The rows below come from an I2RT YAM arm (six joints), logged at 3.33 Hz.
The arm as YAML. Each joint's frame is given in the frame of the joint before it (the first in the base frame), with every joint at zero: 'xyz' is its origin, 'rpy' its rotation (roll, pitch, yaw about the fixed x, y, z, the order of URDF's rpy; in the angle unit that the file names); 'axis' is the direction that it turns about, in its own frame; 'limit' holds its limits. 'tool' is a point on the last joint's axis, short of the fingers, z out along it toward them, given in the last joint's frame.
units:
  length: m
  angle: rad
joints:
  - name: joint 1
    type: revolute
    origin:
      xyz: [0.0, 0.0, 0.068]
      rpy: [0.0, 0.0, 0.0]
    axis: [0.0, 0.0, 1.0]
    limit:
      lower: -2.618
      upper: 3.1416
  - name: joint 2
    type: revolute
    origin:
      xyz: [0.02, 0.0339, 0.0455]
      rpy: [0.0, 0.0, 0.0]
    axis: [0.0, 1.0, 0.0]
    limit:
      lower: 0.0
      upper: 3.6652
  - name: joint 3
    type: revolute
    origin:
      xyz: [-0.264, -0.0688, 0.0]
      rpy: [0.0, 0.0, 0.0]
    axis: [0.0, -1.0, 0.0]
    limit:
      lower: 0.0
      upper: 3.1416
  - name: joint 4
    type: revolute
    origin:
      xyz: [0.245, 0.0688, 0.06]
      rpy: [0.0, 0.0, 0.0]
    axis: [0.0, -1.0, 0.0]
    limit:
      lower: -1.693
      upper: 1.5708
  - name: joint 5
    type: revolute
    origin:
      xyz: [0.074, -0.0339, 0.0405]
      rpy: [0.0, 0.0, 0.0]
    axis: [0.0, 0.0, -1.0]
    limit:
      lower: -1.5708
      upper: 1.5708
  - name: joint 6
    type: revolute
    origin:
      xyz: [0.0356, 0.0, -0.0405]
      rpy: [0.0, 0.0, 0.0]
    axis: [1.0, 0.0, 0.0]
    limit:
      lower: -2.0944
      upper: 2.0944
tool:
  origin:
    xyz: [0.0, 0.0, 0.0]
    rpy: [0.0, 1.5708, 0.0]
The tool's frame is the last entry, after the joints.
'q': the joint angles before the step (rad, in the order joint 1, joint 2, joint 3, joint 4, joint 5, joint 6). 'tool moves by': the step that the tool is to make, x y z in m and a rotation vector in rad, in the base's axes. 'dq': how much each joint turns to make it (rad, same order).
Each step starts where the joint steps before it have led.
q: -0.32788, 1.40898, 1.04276, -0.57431, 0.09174, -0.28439
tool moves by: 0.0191, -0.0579, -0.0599, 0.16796, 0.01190, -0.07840
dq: -0.16514, 0.23674, -0.00002, 0.15856, -0.17202, 0.01148
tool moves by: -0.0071, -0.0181, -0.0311, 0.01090, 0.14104, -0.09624
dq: -0.04956, 0.09277, -0.00014, -0.03450, 0.07516, 0.01299
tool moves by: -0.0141, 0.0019, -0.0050, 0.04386, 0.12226, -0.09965
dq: -0.01138, 0.00088, 0.00076, -0.12883, 0.05571, 0.07332
